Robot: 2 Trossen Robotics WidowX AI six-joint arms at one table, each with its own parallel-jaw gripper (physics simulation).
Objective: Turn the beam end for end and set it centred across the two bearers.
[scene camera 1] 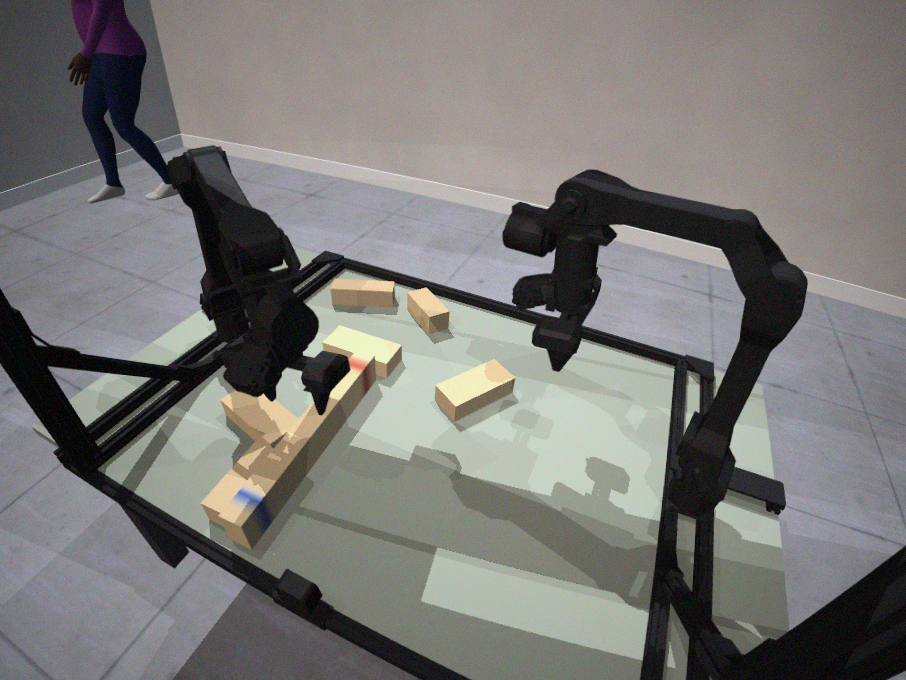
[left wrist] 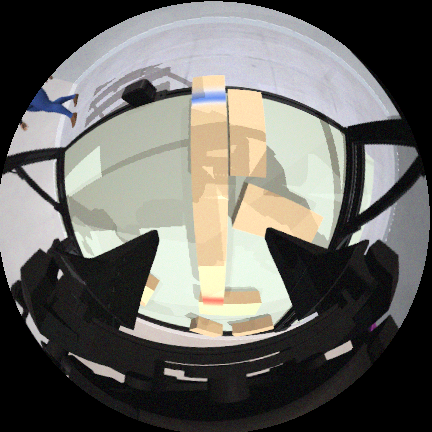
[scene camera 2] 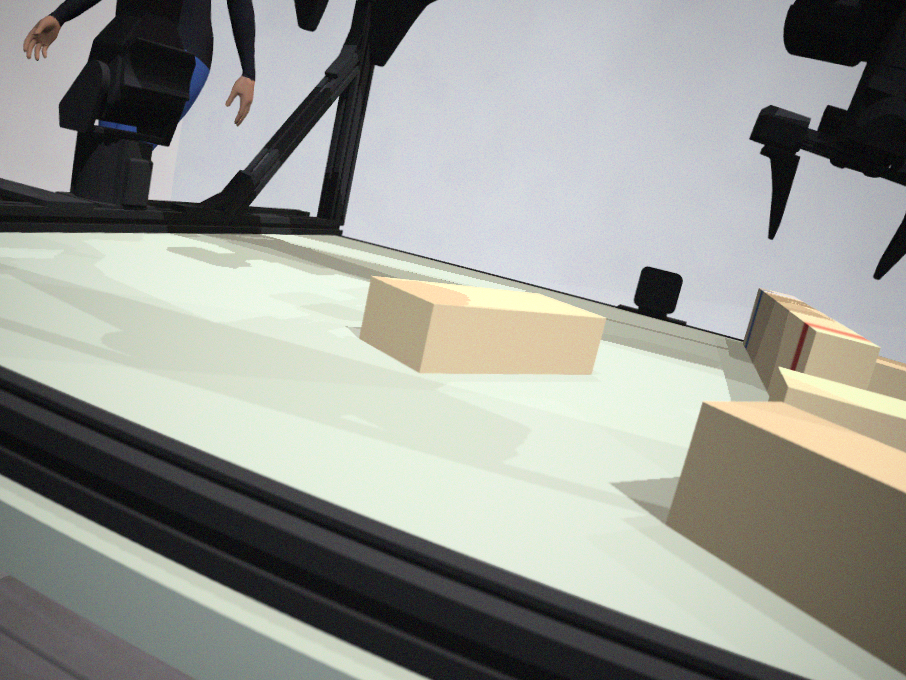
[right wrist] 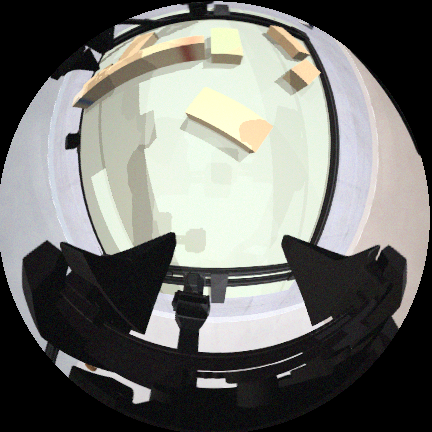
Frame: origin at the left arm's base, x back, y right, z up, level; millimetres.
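Where they show: left gripper, between the fingertips: [scene camera 1: 297, 406] [left wrist: 212, 234] [scene camera 2: 822, 258]; right gripper, between the fingertips: [scene camera 1: 563, 353] [scene camera 2: 344, 49] [right wrist: 231, 239]; left arm's base, origin of its link: [scene camera 1: 233, 332]; right arm's base, origin of its link: [scene camera 1: 690, 500] [left wrist: 71, 241] [scene camera 2: 106, 203] [right wrist: 194, 279].
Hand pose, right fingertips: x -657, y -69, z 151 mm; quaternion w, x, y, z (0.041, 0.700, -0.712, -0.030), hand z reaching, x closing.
Note:
Each offset is from my right fingertips to the top centre of the thing.
The long wooden beam {dy +226, dx +335, dz -107 mm} [scene camera 1: 325, 431] [scene camera 2: 779, 340] [left wrist: 210, 245] [right wrist: 145, 60] lies flat, with a blue band at its near end and a red band at its far end in scene camera 1. Plain blocks lie around it: one {dy +344, dx +373, dz -126 mm} [scene camera 1: 225, 491] [left wrist: 247, 117] along the blue end, a slanted one {dy +226, dx +441, dz -132 mm} [scene camera 1: 252, 417] [left wrist: 277, 215] beside its middle, and one {dy -7, dx +384, dz -132 mm} [scene camera 1: 362, 342] [left wrist: 243, 306] [right wrist: 226, 42] at the red end. I cannot tell which blocks are the bearers. My left gripper [scene camera 1: 295, 404] [scene camera 2: 824, 257] [left wrist: 212, 234] is open and empty above the beam. My right gripper [scene camera 1: 545, 344] [right wrist: 231, 239] is open and empty, high over the table's right part.
A lone block {dy -11, dx +141, dz -132 mm} [scene camera 1: 475, 389] [scene camera 2: 486, 333] [right wrist: 227, 117] lies to the right of the beam in scene camera 1. Two more blocks {dy -186, dx +494, dz -126 mm} [scene camera 1: 362, 294] {dy -192, dx +329, dz -123 mm} [scene camera 1: 428, 311] lie near the back edge. A dark frame rail [scene camera 1: 497, 311] runs along that edge. A person [scene camera 1: 113, 87] stands beyond the table.

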